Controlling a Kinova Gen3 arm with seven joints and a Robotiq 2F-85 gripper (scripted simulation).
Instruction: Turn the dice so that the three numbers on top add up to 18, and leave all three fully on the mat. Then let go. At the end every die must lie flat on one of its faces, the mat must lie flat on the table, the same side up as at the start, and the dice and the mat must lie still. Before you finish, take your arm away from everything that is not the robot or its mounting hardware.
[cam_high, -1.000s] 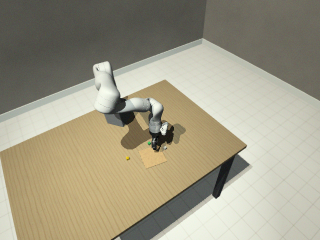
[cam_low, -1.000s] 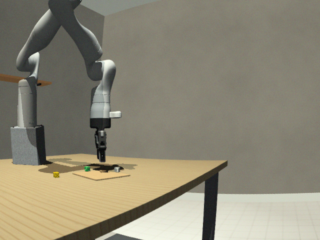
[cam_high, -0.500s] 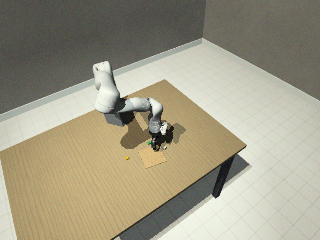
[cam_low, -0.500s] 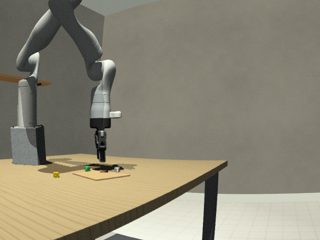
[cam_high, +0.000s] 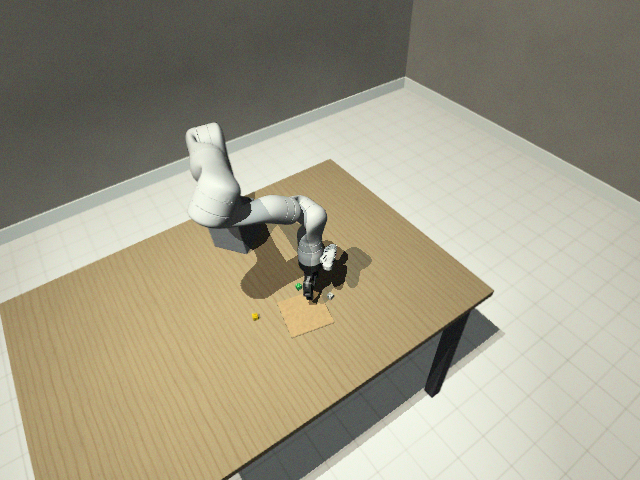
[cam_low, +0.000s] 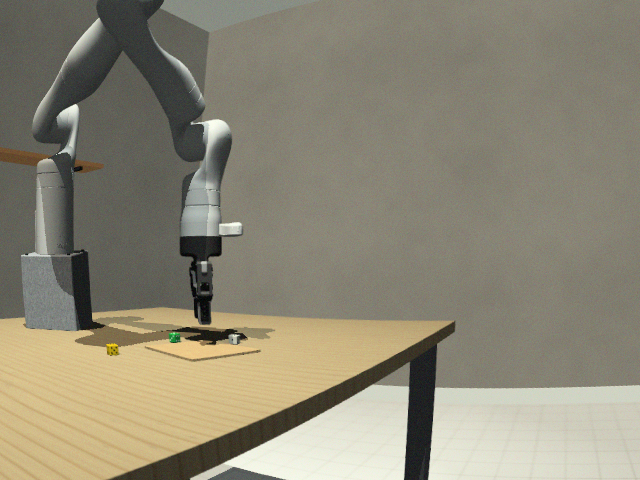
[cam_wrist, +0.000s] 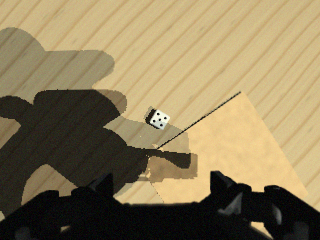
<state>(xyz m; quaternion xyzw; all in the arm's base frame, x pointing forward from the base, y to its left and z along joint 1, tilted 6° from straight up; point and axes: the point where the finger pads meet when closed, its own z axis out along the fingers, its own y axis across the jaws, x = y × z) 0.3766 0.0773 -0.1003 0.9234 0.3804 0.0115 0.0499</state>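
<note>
Right now my hand is 4 cm short of the white die, 4 cm to the right of it and 4 cm above it. The rest, counted from my hand: yellow die: 3 cm behind, 20 cm to the right, 4 cm below; tan mat: 4 cm ahead, 6 cm to the right, 4 cm below; green die: 5 cm behind, 2 cm to the right, 4 cm below.
</note>
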